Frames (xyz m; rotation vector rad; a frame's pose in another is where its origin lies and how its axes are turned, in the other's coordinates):
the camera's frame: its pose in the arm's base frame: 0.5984 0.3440 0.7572 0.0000 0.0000 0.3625
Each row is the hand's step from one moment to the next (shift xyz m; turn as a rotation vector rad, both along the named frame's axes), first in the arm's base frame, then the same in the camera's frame.
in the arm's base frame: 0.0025 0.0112 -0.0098 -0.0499 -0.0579 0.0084
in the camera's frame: 0.0063 0.0096 -0.0098 -0.0672 -0.0364 0.0084
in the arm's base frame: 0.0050 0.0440 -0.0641 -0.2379 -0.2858 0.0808
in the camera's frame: 0.0203 0.0394 -0.0641 -0.3238 -0.1829 0.0808
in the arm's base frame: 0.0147 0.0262 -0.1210 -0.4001 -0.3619 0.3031
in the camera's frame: 0.0230 0.0193 -0.1210 -0.5024 -0.1965 0.3031
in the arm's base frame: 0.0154 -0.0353 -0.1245 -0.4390 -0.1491 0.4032
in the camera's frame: 0.0019 -0.0385 -0.1245 -0.4633 0.0163 0.4032
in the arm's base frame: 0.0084 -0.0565 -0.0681 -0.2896 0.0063 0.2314
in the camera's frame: -0.0122 -0.0558 -0.0681 -0.2685 0.1086 0.2314
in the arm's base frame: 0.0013 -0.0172 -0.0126 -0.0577 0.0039 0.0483
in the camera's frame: -0.0049 -0.0165 -0.0126 -0.0526 0.0241 0.0483
